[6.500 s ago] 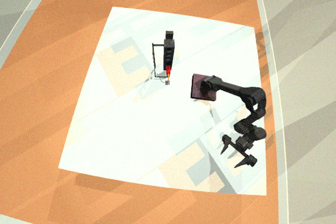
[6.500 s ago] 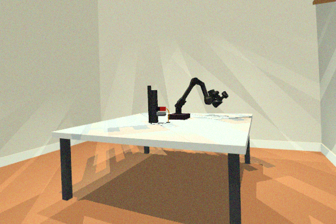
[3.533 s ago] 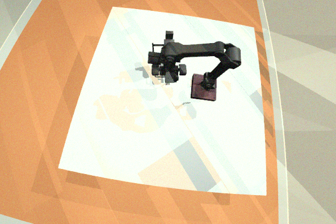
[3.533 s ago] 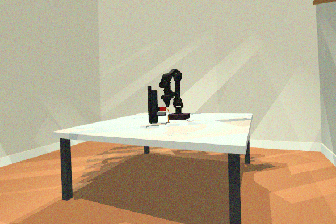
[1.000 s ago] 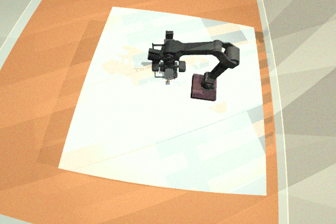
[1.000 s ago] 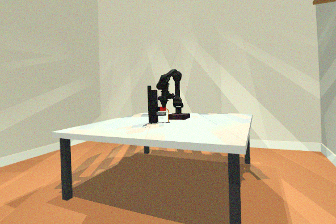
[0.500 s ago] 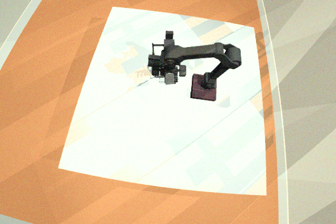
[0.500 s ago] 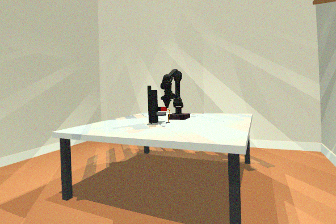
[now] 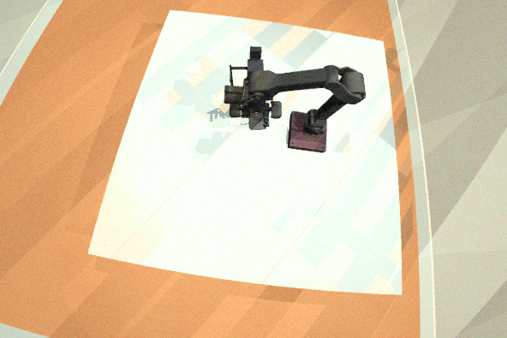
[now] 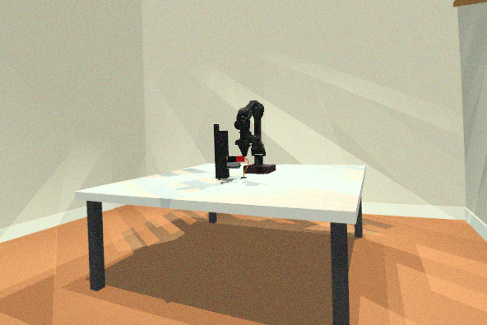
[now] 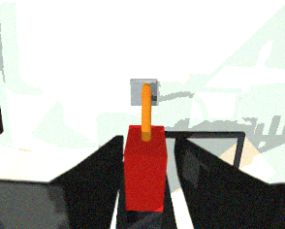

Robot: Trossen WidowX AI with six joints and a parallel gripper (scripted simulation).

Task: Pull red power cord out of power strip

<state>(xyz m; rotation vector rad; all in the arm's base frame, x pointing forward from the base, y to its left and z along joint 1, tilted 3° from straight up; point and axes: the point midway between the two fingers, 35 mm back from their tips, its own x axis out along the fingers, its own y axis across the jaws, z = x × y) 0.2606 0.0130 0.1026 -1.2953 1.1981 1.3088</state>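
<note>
The red plug lies 4 cm to the right of my gripper tip and 1 cm ahead of it. The rest, counted from my gripper tip: black power strip: 14 cm to the right, 2 cm ahead, 2 cm above; then grey block: 12 cm below, 1 cm to the right.
</note>
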